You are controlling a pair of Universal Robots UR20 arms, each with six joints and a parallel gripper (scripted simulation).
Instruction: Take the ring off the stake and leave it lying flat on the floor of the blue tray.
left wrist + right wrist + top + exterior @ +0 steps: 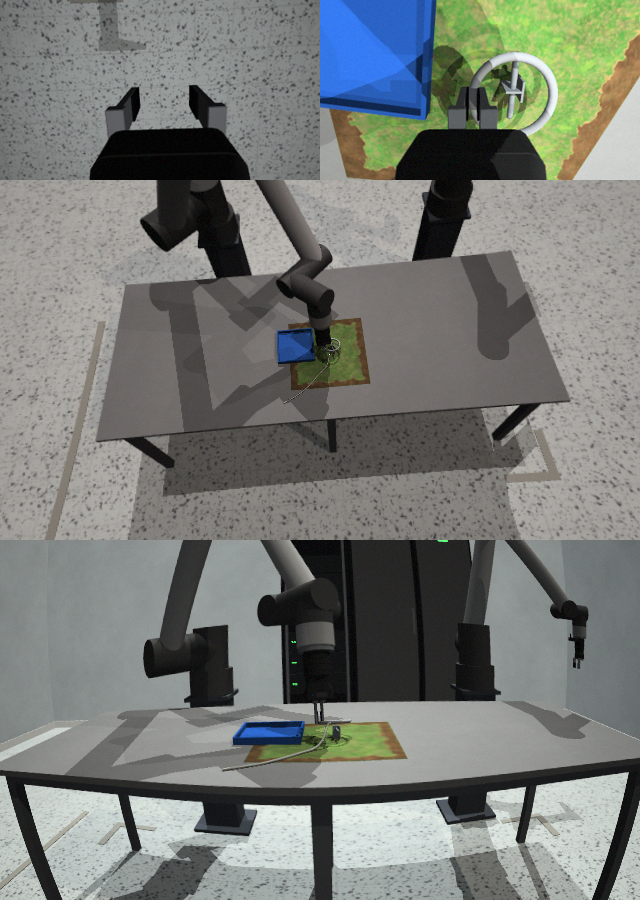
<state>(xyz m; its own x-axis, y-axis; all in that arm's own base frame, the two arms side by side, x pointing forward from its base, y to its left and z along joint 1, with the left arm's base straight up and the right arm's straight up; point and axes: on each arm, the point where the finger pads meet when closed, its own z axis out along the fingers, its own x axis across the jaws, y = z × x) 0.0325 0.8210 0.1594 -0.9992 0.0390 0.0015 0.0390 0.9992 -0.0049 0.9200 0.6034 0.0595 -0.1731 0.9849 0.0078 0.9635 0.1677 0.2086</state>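
My right hand is 15 cm to the left of the blue tray, 5 cm above it and 4 cm past it. Also, from my right hand: green mat (7 cm below, 2 cm to the left, 2 cm ahead); then pale ring (4 cm to the left, 1 cm below); then grey stake (5 cm to the left, 4 cm below).
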